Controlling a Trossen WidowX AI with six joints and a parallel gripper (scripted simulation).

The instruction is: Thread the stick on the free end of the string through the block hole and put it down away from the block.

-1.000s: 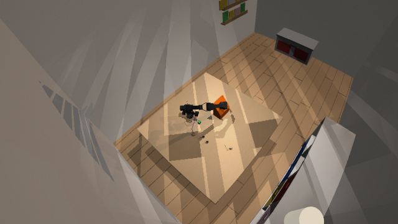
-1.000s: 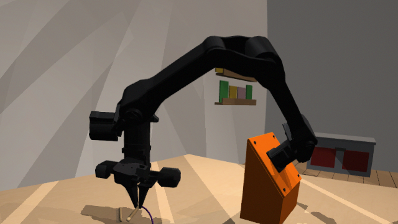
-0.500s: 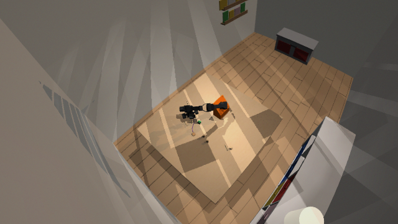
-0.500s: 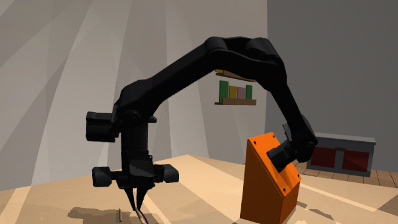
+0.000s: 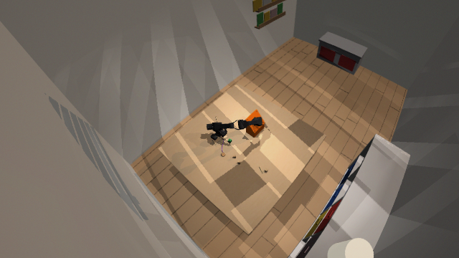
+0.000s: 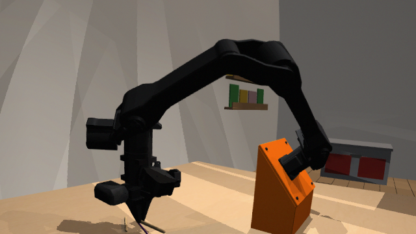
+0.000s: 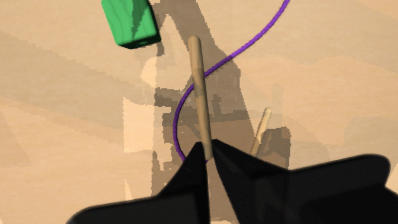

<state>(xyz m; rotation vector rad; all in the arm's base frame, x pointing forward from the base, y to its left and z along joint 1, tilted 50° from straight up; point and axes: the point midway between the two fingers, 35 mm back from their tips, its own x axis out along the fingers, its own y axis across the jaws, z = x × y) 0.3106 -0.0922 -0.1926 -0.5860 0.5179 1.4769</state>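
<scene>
The green block lies 4 cm behind my gripper tip, 9 cm to the left of it and 4 cm below it. Also, from my gripper tip: thin wooden stick 2 cm to the left; round wooden button 11 cm ahead, 14 cm to the left, 5 cm below.
</scene>
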